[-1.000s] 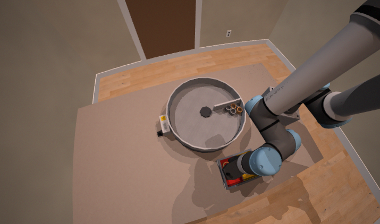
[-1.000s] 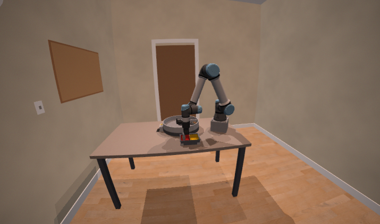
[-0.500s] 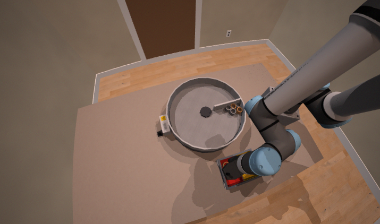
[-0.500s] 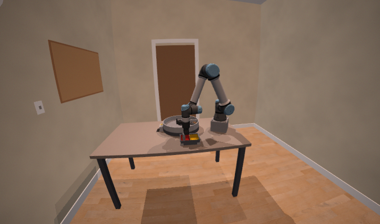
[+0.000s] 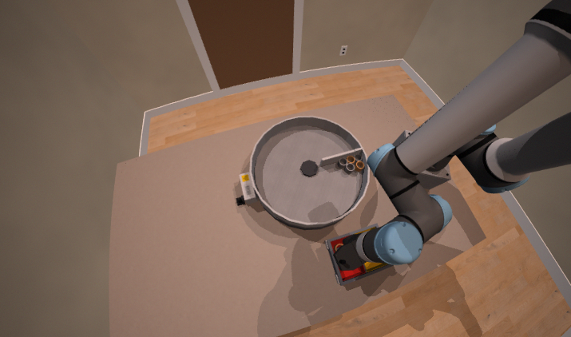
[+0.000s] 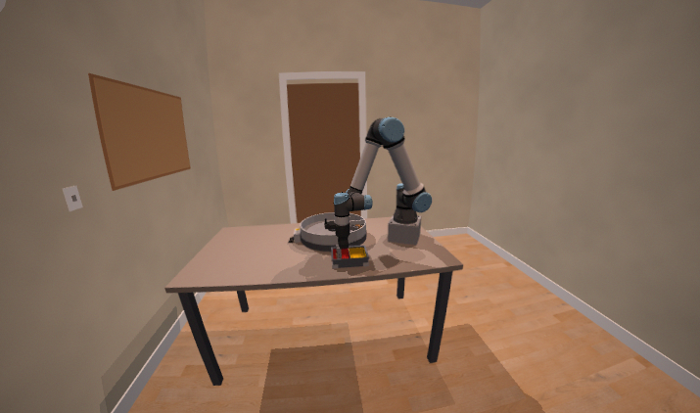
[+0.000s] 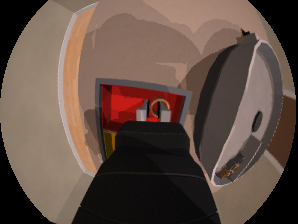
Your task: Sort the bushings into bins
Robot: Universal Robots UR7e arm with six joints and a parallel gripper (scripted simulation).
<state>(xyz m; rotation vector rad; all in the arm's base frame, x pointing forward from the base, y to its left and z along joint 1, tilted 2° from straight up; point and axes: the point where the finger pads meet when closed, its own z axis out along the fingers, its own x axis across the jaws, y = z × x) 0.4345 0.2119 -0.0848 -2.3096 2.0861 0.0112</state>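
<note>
My hand is 5 cm past the red bin and 2 cm to the right of it. Also, from my hand: turntable: 1 cm ahead, 31 cm to the right, 2 cm above.
</note>
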